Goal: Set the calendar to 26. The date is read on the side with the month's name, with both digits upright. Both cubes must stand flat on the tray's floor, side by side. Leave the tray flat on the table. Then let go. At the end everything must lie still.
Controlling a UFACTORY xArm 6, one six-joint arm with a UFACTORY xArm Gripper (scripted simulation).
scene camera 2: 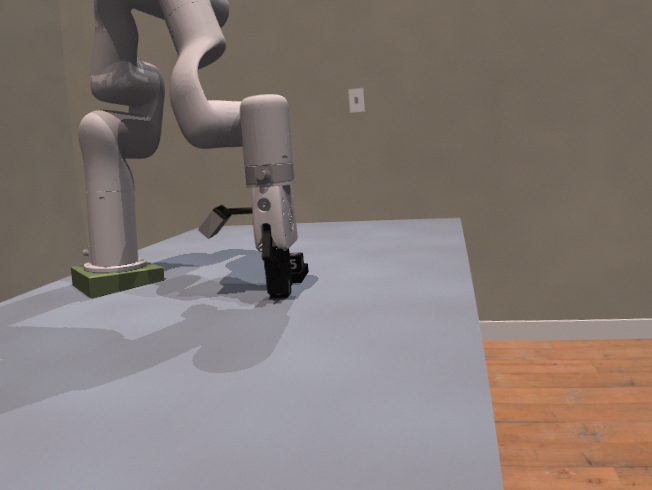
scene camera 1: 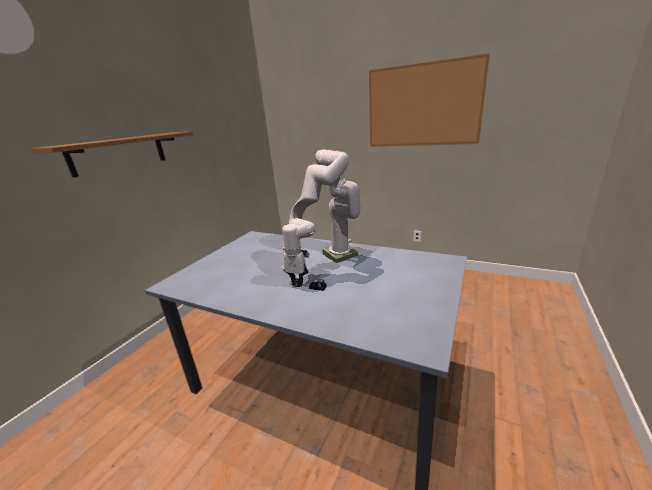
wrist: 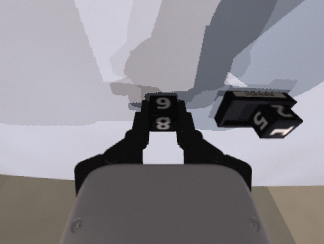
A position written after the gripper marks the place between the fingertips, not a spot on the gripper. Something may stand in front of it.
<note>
In view: the gripper (scene camera 2: 280, 290) and a black tray (wrist: 236, 108).
The gripper shows as well in the wrist view (wrist: 163, 110).
</note>
